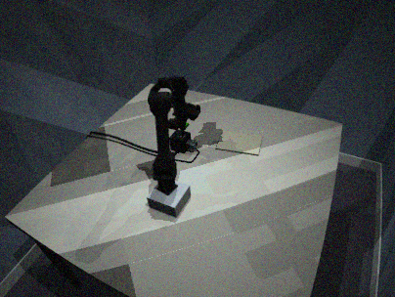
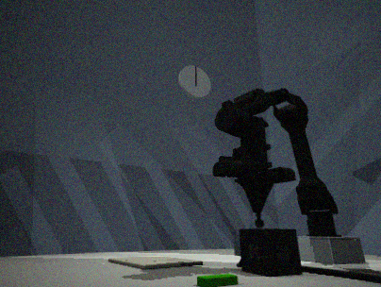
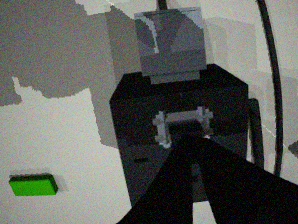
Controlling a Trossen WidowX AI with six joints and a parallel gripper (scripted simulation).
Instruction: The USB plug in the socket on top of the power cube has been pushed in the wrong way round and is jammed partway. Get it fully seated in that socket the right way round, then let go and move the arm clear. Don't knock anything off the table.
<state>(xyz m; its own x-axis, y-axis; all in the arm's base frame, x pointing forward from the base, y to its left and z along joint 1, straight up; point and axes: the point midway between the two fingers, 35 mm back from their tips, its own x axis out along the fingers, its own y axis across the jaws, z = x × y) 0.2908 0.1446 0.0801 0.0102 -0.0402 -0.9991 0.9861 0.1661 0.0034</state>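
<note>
Right now my gripper tip is 20 mm above the USB plug. Round my gripper tip: green block 140 mm ahead, 110 mm to the left, 100 mm below; then thin flat plate 180 mm ahead, 210 mm to the right, 100 mm below.
</note>
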